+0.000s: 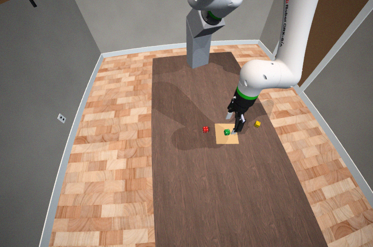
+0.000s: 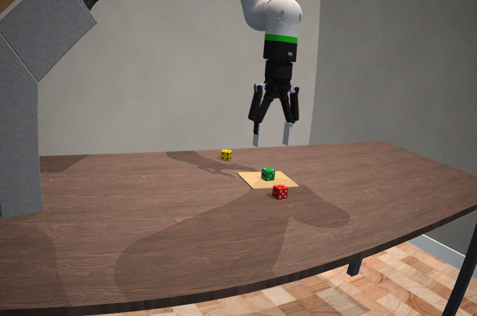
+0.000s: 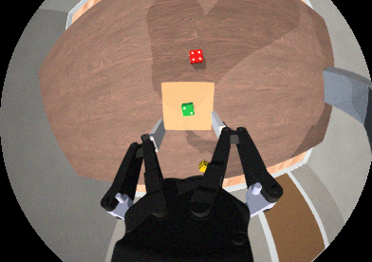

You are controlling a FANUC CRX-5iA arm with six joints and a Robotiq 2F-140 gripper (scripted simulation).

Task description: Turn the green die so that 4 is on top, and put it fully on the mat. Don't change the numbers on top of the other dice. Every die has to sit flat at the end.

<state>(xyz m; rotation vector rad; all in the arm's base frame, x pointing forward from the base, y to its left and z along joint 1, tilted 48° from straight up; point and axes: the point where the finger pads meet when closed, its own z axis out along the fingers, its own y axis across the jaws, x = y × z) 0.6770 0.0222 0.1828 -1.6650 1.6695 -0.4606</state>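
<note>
The green die lies 11 cm below my hand. The rest, counted from my hand: tan mat: 13 cm below; then yellow die: 5 cm behind, 22 cm to the left, 11 cm below; then red die: 2 cm behind, 13 cm to the right, 11 cm below.
</note>
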